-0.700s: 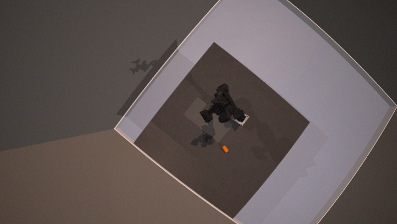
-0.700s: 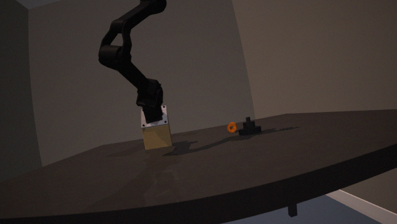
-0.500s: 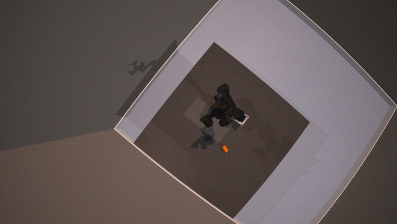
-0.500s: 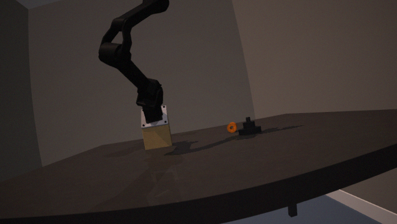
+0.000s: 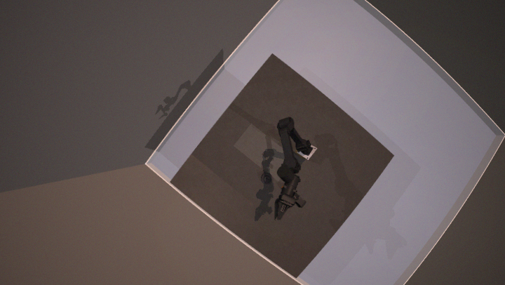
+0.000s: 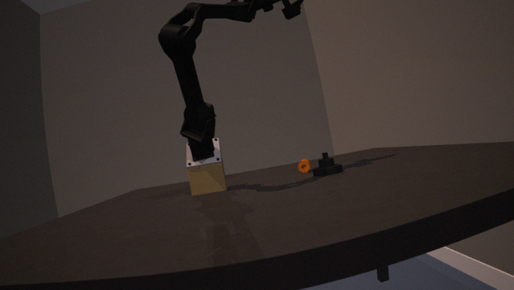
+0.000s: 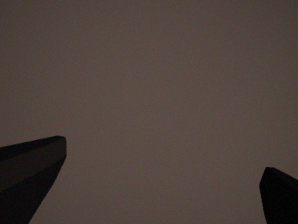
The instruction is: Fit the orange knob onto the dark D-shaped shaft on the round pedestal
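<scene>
My gripper tip is now 590 mm above the orange knob, 140 mm to the right of it and 60 mm past it. From my gripper tip the other things lie so: round pedestal (580 mm below, 50 mm behind, 30 mm to the right).
</scene>
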